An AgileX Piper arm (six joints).
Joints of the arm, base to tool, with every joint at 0 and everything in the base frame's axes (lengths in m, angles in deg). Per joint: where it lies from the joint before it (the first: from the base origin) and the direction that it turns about. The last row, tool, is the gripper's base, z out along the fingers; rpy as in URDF.
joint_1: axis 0 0 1 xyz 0 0 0.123
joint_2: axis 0 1 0 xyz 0 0 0
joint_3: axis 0 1 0 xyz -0.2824 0 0.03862
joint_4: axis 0.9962 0 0.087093 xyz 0.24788 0 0.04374
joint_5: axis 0 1 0 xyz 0 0 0
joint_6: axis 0.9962 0 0.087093 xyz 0.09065 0 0.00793
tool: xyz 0 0 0 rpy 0 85.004 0
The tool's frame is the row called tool.
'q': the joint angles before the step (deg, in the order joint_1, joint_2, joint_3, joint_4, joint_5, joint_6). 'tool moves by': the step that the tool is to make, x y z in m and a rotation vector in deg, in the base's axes. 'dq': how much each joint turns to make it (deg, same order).
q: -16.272, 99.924, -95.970, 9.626, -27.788, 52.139
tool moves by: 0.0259, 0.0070, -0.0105, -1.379, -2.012, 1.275
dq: 1.841, 5.214, -4.123, -0.790, -3.441, -0.015
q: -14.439, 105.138, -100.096, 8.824, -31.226, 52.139
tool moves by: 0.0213, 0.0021, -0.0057, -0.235, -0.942, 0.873
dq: 0.924, 4.698, -5.375, 0.008, -0.298, -0.010
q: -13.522, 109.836, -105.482, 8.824, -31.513, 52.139
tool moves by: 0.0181, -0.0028, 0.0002, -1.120, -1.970, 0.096
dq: 0.120, 4.938, -7.126, -0.621, 0.010, -0.012
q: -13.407, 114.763, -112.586, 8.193, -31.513, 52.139
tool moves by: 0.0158, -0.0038, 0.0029, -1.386, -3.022, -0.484
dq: -0.001, 5.325, -8.532, 0.000, -0.114, -0.801
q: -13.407, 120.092, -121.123, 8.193, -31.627, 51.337
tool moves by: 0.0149, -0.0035, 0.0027, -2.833, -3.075, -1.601
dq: -0.005, 6.254, -10.554, -0.006, 0.462, -2.627
